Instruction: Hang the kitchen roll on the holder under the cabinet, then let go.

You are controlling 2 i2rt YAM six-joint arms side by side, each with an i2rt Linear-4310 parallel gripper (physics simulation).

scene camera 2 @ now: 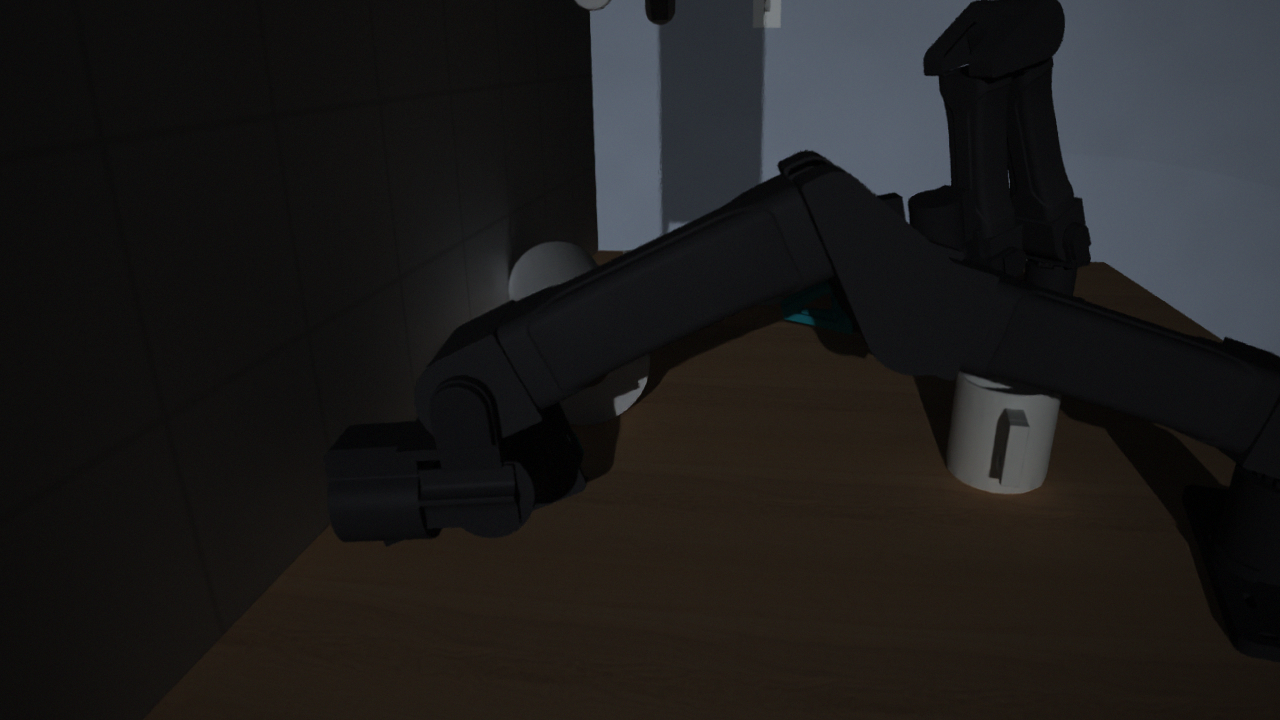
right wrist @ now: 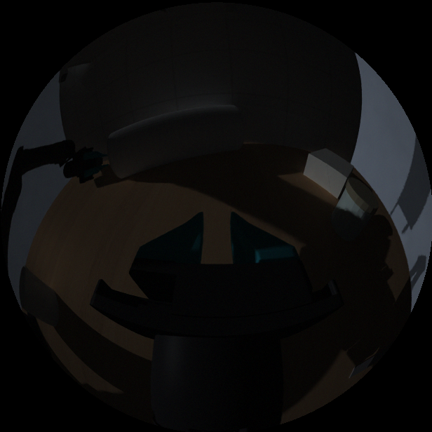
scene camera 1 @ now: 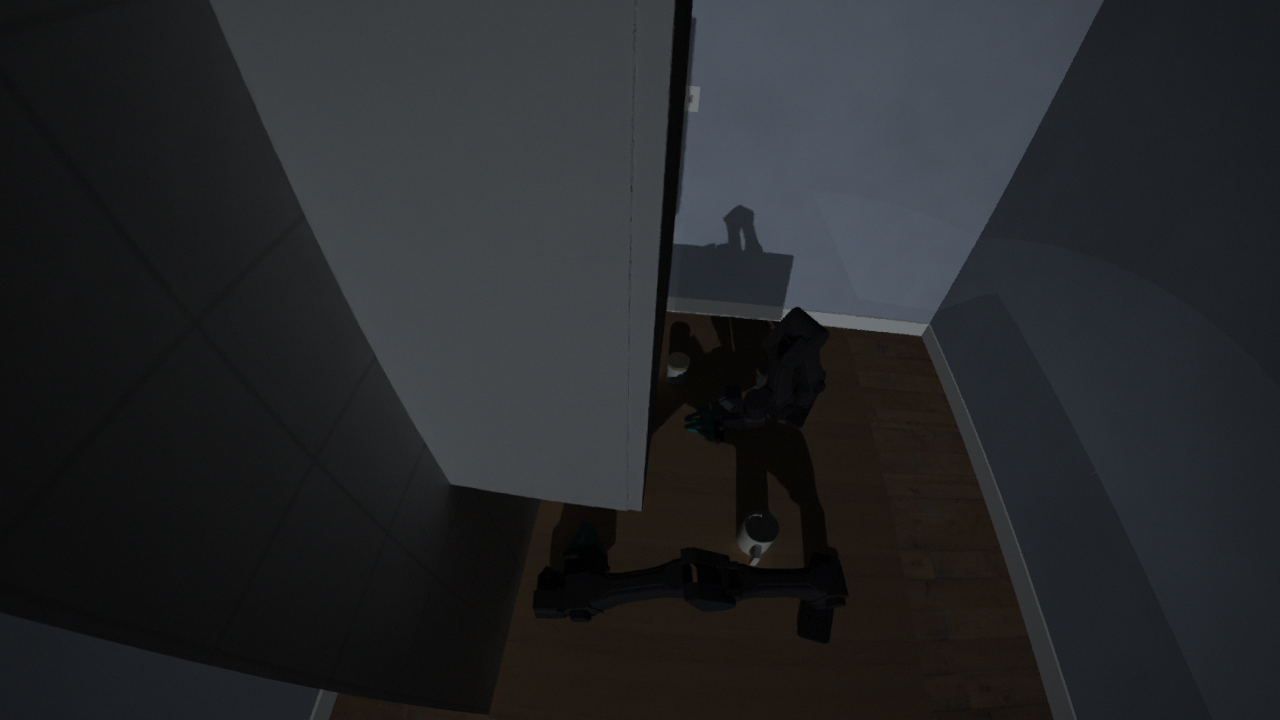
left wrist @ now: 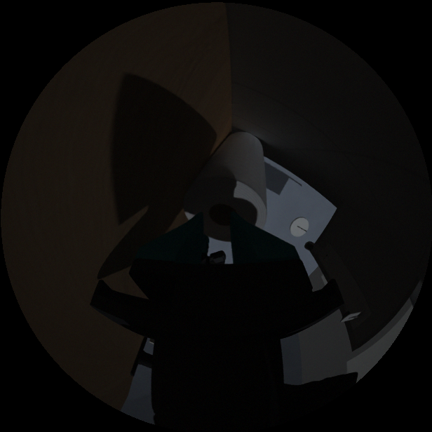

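Pixels of known places: left gripper, between the fingertips: (scene camera 1: 588, 524); right gripper, between the fingertips: (scene camera 2: 782, 310) (scene camera 1: 684, 423); left arm's base, origin of its link: (scene camera 2: 1258, 571) (scene camera 1: 819, 597); right arm's base, origin of its link: (scene camera 1: 801, 400).
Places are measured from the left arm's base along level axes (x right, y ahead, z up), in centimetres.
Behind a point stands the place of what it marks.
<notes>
The white kitchen roll (scene camera 2: 553, 265) @(x 17.7, y 63.9, z 11.6 cm) (left wrist: 244, 157) (right wrist: 172, 142) lies on its side on the table beside the dark tiled wall; the cabinet hides it in scene camera 1. My left gripper (scene camera 1: 585, 537) @(x -2.1, y 54.4, z 4.5 cm) (left wrist: 216, 217) (right wrist: 107, 159) is shut and empty, a narrow gap between its tips, and faces the roll's near end and core hole. Its fingers are hidden in scene camera 2. My right gripper (scene camera 1: 694, 420) @(x 32.4, y 42.3, z 4.5 cm) (scene camera 2: 793, 313) @(x 32.4, y 42.3, z 4.5 cm) (right wrist: 216, 217) is shut and empty, over the table in front of the roll. A dark rounded piece (scene camera 2: 660, 10) @(x 22.3, y 53.0, z 37.1 cm) (left wrist: 309, 245), perhaps the holder, shows under the cabinet.
The pale cabinet (scene camera 1: 501, 268) @(x -16.5, y 49.3, z 86.1 cm) covers much of scene camera 1. A white mug (scene camera 1: 757, 537) @(x 9.5, y 17.0, z 0.8 cm) (scene camera 2: 998, 438) @(x 4.9, y 18.2, z 4.9 cm) (right wrist: 39, 298) stands below the left arm. A pale box (right wrist: 327, 171) and a pale cylinder (scene camera 1: 678, 363) @(x 49.4, y 49.4, z 7.0 cm) (right wrist: 352, 210) stand near the far end of the roll. The left arm spans scene camera 2.
</notes>
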